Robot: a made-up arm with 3 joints. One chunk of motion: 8 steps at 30 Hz.
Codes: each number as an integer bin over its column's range. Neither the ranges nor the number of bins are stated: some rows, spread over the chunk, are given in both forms.
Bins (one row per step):
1: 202 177 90 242 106 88
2: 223 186 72 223 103 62
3: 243 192 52 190 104 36
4: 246 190 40 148 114 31
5: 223 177 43 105 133 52
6: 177 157 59 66 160 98
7: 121 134 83 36 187 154
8: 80 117 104 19 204 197
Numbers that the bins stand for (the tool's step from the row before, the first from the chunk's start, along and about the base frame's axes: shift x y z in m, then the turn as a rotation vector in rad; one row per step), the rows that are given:
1: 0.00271 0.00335 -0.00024 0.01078 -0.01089 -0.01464
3: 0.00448 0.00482 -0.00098 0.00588 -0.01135 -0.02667
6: 0.00164 0.00139 -0.00084 -0.00579 0.00139 -0.01233
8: -0.00255 -0.00253 0.00004 -0.01021 0.01140 0.01058
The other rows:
2: 0.00362 0.00424 -0.00059 0.00899 -0.01157 -0.02065
4: 0.00461 0.00463 -0.00122 0.00193 -0.00907 -0.02783
5: 0.00362 0.00335 -0.00116 -0.00212 -0.00475 -0.02297
7: -0.00078 -0.00086 -0.00037 -0.00861 0.00753 0.00063

